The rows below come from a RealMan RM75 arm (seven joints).
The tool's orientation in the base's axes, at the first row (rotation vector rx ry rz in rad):
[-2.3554, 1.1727, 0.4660]
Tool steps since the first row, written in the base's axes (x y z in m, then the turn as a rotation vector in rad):
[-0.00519, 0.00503, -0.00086, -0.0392, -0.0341, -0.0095]
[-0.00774, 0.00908, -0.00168, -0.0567, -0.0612, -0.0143]
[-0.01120, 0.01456, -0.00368, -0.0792, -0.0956, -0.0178]
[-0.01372, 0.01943, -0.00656, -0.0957, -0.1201, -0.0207]
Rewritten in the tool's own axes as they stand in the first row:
[-0.00586, 0.00177, 0.00393, 0.0043, 0.0522, -0.0070]
[-0.00958, 0.00191, 0.00705, 0.0142, 0.0819, -0.0161]
[-0.01418, 0.00234, 0.01202, 0.0253, 0.1192, -0.0298]
[-0.01741, 0.00254, 0.01730, 0.0332, 0.1462, -0.0392]

